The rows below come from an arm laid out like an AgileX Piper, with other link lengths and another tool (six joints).
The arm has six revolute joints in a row. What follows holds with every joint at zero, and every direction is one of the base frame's. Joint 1 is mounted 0.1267 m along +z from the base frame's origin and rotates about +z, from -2.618 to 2.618 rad. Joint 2 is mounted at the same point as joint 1 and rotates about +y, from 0 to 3.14 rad. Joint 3 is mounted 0.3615 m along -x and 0.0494 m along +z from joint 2 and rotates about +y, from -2.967 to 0 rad. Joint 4 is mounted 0.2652 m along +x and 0.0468 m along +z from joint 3 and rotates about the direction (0.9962, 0, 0.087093), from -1.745 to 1.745 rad. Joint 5 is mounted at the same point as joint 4 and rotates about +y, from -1.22 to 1.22 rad. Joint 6 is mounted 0.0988 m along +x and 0.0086 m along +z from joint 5 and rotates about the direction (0.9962, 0, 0.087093), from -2.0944 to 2.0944 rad. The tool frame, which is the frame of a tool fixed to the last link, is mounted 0.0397 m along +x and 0.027 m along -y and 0.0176 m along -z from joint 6; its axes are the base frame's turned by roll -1.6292, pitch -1.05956 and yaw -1.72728 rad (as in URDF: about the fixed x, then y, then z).
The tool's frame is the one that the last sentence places.
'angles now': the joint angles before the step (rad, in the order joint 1, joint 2, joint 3, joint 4, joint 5, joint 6). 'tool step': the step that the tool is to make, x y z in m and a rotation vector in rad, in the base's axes. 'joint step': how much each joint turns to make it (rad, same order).
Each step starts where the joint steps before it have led.
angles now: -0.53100 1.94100 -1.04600 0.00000 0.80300 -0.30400
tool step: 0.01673 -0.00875 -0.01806 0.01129 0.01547 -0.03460
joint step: 0.00000 0.08099 -0.06599 0.00500 0.00400 0.03101
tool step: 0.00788 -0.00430 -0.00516 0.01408 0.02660 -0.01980
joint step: 0.00000 0.03902 -0.05002 0.00000 0.04099 0.01999
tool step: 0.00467 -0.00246 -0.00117 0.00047 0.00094 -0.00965
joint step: 0.00000 0.01399 -0.02298 0.00100 0.01000 0.00900
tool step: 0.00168 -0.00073 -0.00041 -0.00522 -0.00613 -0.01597
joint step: -0.00001 0.00300 -0.00500 0.00000 -0.00600 0.01599
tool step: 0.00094 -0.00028 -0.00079 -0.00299 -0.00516 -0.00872
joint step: 0.00002 0.00199 -0.00100 0.00101 -0.00699 0.00801
